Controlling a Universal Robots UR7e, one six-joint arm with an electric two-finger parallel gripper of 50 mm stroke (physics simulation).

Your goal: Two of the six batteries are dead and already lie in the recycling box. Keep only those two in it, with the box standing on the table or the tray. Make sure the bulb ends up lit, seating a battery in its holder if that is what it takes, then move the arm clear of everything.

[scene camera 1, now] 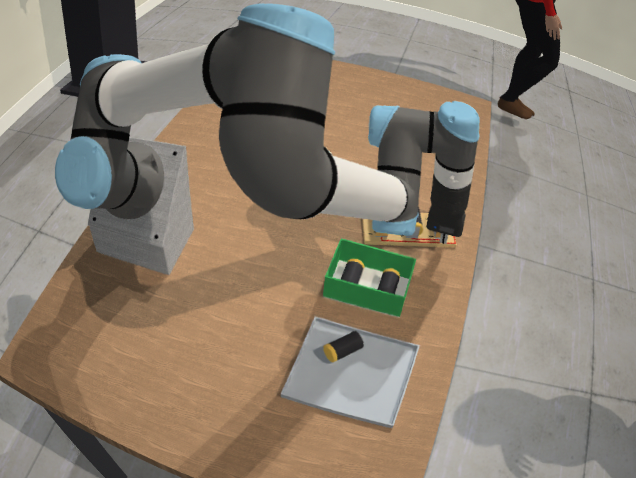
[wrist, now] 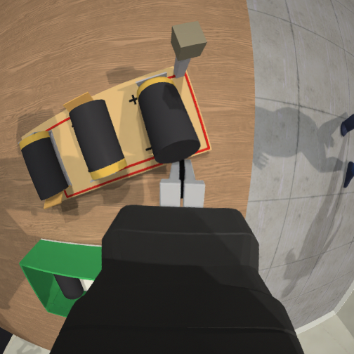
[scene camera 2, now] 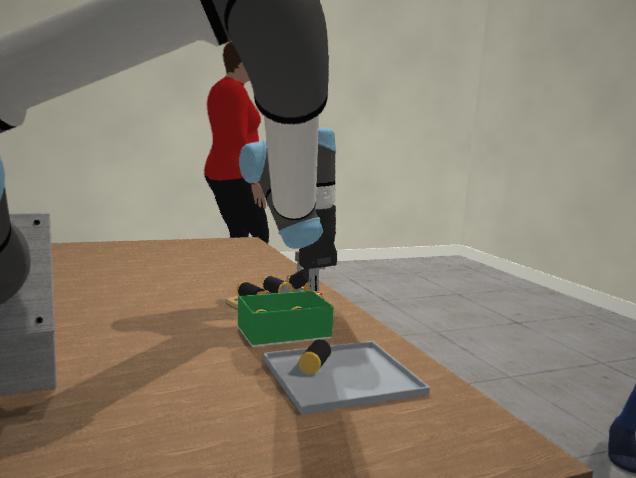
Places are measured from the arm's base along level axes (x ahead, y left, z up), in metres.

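Pixels of known places: gripper, between the fingertips: (scene camera 1: 443, 239) (scene camera 2: 314, 289); arm's base, origin of its link: (scene camera 1: 131, 180).
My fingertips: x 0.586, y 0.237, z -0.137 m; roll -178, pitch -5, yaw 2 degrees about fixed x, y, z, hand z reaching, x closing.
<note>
For each thing: its top centre in the pictures, then the offset to it from my fingertips. "pt": a spot on its surface instead.
- right battery, centre of its top: (scene camera 2: 301, 265) dx -0.017, dy +0.044, dz +0.044 m
- wooden holder board, a spot on its surface: (scene camera 1: 366, 235) pt dx -0.157, dy -0.040, dz -0.018 m
- green box, centre of its top: (scene camera 1: 372, 267) (scene camera 2: 285, 301) dx -0.111, dy -0.160, dz +0.032 m
- grey tray, centre of its top: (scene camera 2: 342, 369) (scene camera 1: 353, 370) dx -0.072, dy -0.356, dz -0.016 m
- loose battery, centre of its top: (scene camera 2: 315, 346) (scene camera 1: 344, 341) dx -0.104, dy -0.319, dz +0.009 m
My gripper (scene camera 1: 443, 239) (scene camera 2: 314, 290) (wrist: 180, 170) is shut and empty, its fingertips close by the black end of the right battery (wrist: 167, 120) (scene camera 2: 298, 279) on the wooden holder board (wrist: 117, 120) (scene camera 1: 366, 235). That battery's black end looks raised; whether the fingers touch it is unclear. A middle battery (wrist: 97, 137) and a left battery (wrist: 45, 167) lie on the board too. The green box (scene camera 1: 359, 298) (scene camera 2: 287, 326) (wrist: 65, 255) stands on the table with two batteries inside, one left (scene camera 1: 352, 271), one right (scene camera 1: 389, 281). I cannot make out the bulb or whether it is lit.
A grey tray (scene camera 1: 334, 390) (scene camera 2: 359, 395) holds a loose battery (scene camera 1: 343, 346) (scene camera 2: 315, 357), nearer the scene cameras than the box. A block on a grey stalk (wrist: 188, 40) stands at the board's far right corner. The table's right edge runs close to the board. A person (scene camera 2: 231, 128) stands beyond the table.
</note>
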